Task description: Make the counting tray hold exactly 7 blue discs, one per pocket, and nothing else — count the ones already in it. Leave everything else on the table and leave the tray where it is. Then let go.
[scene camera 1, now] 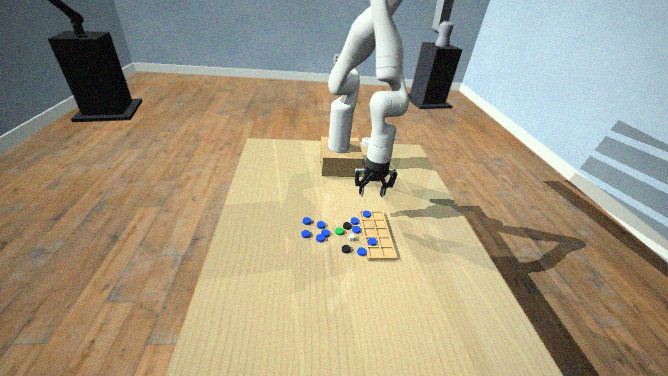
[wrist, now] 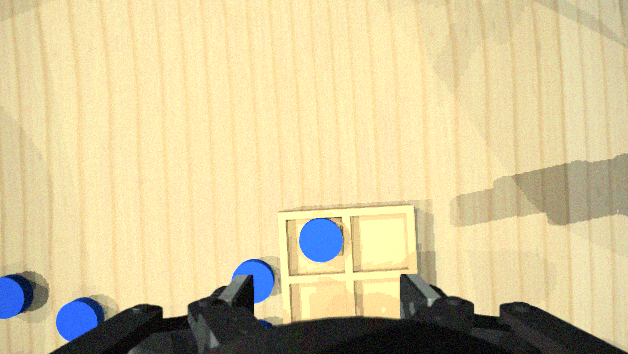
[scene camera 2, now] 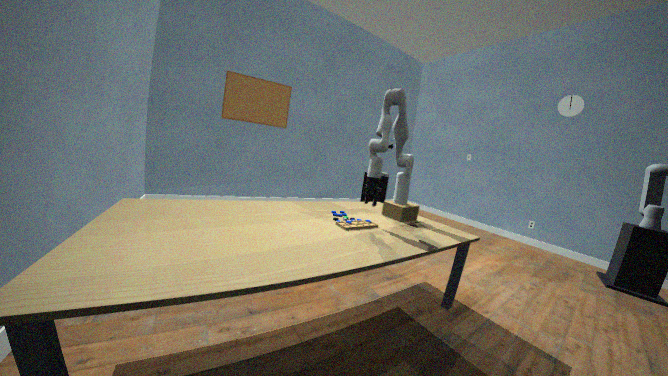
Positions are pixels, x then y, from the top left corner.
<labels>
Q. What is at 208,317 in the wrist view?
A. My gripper.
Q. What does the blue disc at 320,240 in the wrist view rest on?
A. A wooden counting tray.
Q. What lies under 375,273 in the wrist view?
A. A wooden counting tray.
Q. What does the blue disc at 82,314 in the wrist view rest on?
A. The table.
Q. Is my gripper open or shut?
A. Open.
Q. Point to a blue disc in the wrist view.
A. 264,278
</labels>
